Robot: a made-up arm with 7 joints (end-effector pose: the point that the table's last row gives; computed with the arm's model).
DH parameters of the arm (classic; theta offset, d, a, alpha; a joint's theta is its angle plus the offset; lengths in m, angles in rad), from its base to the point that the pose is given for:
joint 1: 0 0.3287 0 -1.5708
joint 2: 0 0 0 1.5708
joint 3: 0 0.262 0.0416 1.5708
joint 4: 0 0 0.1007 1.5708
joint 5: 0 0.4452 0 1.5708
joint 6: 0 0 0.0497 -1.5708
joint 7: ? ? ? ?
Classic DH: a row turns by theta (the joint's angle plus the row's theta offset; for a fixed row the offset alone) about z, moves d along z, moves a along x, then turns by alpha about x.
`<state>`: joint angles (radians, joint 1 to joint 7).
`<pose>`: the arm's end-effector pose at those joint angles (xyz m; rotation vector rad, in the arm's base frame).
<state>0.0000 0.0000 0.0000 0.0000 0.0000 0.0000 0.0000</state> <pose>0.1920 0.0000 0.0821 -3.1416 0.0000 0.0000</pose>
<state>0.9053 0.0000 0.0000 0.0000 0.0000 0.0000 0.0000</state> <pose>0.1185 0.1510 0.0821 -2.8252 -1.3740 0.0000</pose>
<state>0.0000 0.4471 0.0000 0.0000 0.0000 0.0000 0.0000</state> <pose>0.0665 0.0000 0.0233 -3.0634 0.0000 0.6965</pose>
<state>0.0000 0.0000 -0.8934 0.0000 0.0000 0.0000 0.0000</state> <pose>0.1203 -0.1496 0.0821 -2.8333 1.3571 0.0000</pose>
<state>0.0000 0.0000 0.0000 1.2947 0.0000 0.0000 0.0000</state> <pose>0.5719 0.0000 0.5968 -2.5060 0.0000 -1.8946</pose>
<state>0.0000 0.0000 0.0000 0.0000 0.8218 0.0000 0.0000</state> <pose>0.1761 -0.0364 0.0821 -2.8801 1.2549 0.0000</pose>
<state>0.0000 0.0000 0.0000 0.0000 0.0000 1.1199 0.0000</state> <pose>0.1069 0.0000 0.0731 -2.6618 0.0000 1.6686</pose>
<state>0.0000 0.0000 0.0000 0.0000 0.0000 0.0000 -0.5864</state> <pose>0.1920 0.0000 0.0821 -3.0075 -0.9080 0.0000</pose>
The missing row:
joint 7: 0 0.0634 0 0
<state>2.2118 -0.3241 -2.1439 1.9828 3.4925 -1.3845 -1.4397</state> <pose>0.4802 -0.0564 0.6983 -1.5830 1.8192 0.2631</pose>
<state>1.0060 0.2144 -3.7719 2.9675 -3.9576 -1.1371 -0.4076</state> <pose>-0.0065 0.1522 1.0081 -1.5196 0.1123 1.9946</pose>
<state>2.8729 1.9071 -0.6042 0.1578 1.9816 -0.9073 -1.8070</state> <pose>0.2285 0.1057 0.2841 -0.0833 0.7093 0.8635</pose>
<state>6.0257 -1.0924 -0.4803 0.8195 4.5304 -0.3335 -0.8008</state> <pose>0.1621 -0.2010 0.7143 0.7093 1.0383 0.5656</pose>
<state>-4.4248 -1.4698 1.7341 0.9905 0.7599 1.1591 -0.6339</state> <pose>-0.4671 -0.1912 0.2239 -0.8221 2.6305 1.1502</pose>
